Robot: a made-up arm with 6 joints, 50 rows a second.
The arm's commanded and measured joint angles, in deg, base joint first. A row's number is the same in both.
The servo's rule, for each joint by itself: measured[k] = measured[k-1] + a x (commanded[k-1-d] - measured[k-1]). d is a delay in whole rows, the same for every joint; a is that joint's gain. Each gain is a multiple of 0.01, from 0.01 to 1. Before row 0 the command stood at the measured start. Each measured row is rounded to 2 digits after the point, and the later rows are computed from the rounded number. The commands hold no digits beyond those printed.
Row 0, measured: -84.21, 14.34, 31.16, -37.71, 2.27, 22.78
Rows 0 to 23, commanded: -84.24, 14.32, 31.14, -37.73, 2.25, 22.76; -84.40, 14.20, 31.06, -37.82, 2.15, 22.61; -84.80, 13.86, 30.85, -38.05, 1.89, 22.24; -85.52, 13.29, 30.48, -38.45, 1.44, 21.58; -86.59, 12.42, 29.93, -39.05, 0.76, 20.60; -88.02, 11.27, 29.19, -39.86, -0.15, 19.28; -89.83, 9.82, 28.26, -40.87, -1.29, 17.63; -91.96, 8.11, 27.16, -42.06, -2.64, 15.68; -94.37, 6.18, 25.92, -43.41, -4.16, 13.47; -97.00, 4.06, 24.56, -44.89, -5.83, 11.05; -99.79, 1.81, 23.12, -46.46, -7.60, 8.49; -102.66, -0.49, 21.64, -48.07, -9.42, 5.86; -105.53, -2.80, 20.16, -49.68, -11.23, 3.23; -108.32, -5.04, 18.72, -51.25, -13.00, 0.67; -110.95, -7.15, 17.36, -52.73, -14.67, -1.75; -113.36, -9.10, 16.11, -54.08, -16.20, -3.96; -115.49, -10.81, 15.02, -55.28, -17.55, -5.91; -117.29, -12.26, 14.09, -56.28, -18.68, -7.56; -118.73, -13.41, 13.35, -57.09, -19.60, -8.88; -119.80, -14.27, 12.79, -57.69, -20.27, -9.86; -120.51, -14.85, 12.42, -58.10, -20.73, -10.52; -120.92, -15.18, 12.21, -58.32, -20.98, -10.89; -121.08, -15.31, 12.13, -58.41, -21.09, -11.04; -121.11, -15.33, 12.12, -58.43, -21.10, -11.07
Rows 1 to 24, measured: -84.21, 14.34, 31.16, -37.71, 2.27, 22.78; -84.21, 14.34, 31.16, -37.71, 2.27, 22.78; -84.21, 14.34, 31.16, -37.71, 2.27, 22.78; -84.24, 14.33, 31.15, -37.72, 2.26, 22.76; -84.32, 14.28, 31.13, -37.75, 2.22, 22.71; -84.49, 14.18, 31.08, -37.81, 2.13, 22.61; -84.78, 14.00, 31.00, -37.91, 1.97, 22.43; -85.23, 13.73, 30.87, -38.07, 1.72, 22.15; -85.87, 13.34, 30.69, -38.29, 1.36, 21.74; -86.72, 12.82, 30.44, -38.59, 0.88, 21.19; -87.79, 12.16, 30.12, -38.98, 0.28, 20.50; -89.08, 11.35, 29.73, -39.45, -0.45, 19.65; -90.58, 10.40, 29.27, -40.01, -1.31, 18.65; -92.27, 9.31, 28.74, -40.65, -2.28, 17.50; -94.13, 8.10, 28.14, -41.37, -3.35, 16.22; -96.12, 6.79, 27.48, -42.16, -4.51, 14.82; -98.20, 5.40, 26.77, -43.01, -5.73, 13.33; -100.32, 3.95, 26.02, -43.90, -6.99, 11.77; -102.44, 2.47, 25.25, -44.81, -8.26, 10.18; -104.52, 1.00, 24.47, -45.73, -9.51, 8.58; -106.51, -0.44, 23.69, -46.64, -10.72, 7.01; -108.37, -1.82, 22.93, -47.52, -11.87, 5.49; -110.07, -3.12, 22.19, -48.37, -12.93, 4.05; -111.59, -4.33, 21.49, -49.17, -13.90, 2.71
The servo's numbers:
d 2
a 0.14 0.10 0.07 0.08 0.12 0.09

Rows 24 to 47, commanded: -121.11, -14.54, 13.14, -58.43, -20.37, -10.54; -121.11, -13.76, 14.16, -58.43, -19.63, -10.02; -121.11, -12.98, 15.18, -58.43, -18.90, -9.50; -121.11, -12.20, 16.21, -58.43, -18.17, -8.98; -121.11, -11.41, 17.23, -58.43, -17.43, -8.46; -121.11, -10.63, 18.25, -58.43, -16.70, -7.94; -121.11, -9.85, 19.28, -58.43, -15.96, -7.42; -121.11, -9.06, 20.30, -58.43, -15.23, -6.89; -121.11, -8.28, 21.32, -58.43, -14.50, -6.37; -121.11, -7.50, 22.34, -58.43, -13.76, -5.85; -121.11, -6.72, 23.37, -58.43, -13.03, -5.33; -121.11, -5.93, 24.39, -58.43, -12.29, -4.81; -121.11, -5.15, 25.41, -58.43, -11.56, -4.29; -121.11, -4.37, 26.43, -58.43, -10.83, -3.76; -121.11, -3.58, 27.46, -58.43, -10.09, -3.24; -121.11, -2.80, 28.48, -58.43, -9.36, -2.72; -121.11, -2.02, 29.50, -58.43, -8.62, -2.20; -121.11, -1.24, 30.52, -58.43, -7.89, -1.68; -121.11, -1.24, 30.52, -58.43, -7.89, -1.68; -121.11, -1.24, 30.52, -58.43, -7.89, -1.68; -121.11, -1.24, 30.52, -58.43, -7.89, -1.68; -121.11, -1.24, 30.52, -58.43, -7.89, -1.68; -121.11, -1.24, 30.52, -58.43, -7.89, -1.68; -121.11, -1.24, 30.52, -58.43, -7.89, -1.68
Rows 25 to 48, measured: -112.92, -5.43, 20.83, -49.91, -14.76, 1.47; -114.07, -6.42, 20.22, -50.59, -15.52, 0.34; -115.06, -7.23, 19.72, -51.22, -16.10, -0.64; -115.91, -7.88, 19.33, -51.80, -16.52, -1.48; -116.64, -8.39, 19.04, -52.33, -16.81, -2.20; -117.27, -8.77, 18.84, -52.82, -16.97, -2.81; -117.81, -9.03, 18.73, -53.27, -17.03, -3.32; -118.27, -9.19, 18.70, -53.68, -16.99, -3.74; -118.67, -9.26, 18.74, -54.06, -16.87, -4.07; -119.01, -9.24, 18.85, -54.41, -16.67, -4.32; -119.30, -9.14, 19.02, -54.73, -16.41, -4.50; -119.55, -8.98, 19.25, -55.03, -16.09, -4.62; -119.77, -8.75, 19.54, -55.30, -15.72, -4.68; -119.96, -8.47, 19.88, -55.55, -15.31, -4.69; -120.12, -8.14, 20.27, -55.78, -14.86, -4.65; -120.26, -7.76, 20.70, -55.99, -14.38, -4.57; -120.38, -7.34, 21.17, -56.19, -13.87, -4.45; -120.48, -6.89, 21.68, -56.37, -13.33, -4.29; -120.57, -6.40, 22.23, -56.53, -12.76, -4.10; -120.65, -5.88, 22.81, -56.68, -12.18, -3.88; -120.71, -5.42, 23.35, -56.82, -11.67, -3.68; -120.77, -5.00, 23.85, -56.95, -11.22, -3.50; -120.82, -4.62, 24.32, -57.07, -10.82, -3.34; -120.86, -4.28, 24.75, -57.18, -10.47, -3.19
